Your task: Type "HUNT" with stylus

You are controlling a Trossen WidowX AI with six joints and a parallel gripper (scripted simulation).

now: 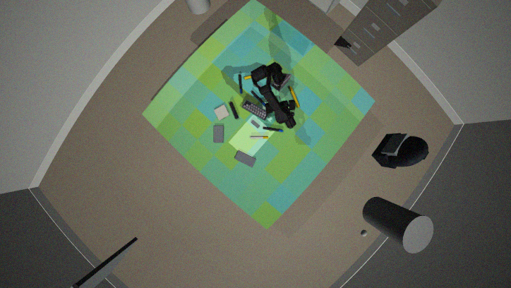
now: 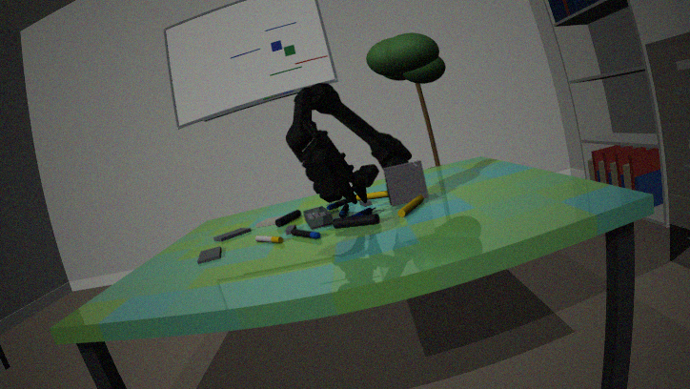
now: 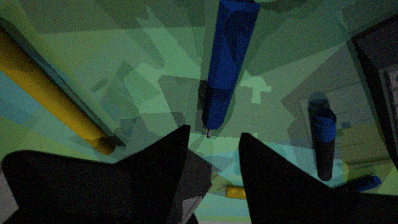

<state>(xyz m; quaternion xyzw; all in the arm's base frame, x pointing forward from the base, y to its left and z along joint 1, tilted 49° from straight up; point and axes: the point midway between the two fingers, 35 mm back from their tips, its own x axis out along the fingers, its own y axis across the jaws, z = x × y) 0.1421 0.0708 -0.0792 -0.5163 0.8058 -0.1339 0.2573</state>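
My gripper tip is now 30 mm above the stylus, 10 mm to the left of it and 10 mm past it. From my gripper tip the other things lie so: beige block (300 mm ahead, 250 mm to the right, 30 mm below); then yellow marker (250 mm ahead, 70 mm to the left, 30 mm below).
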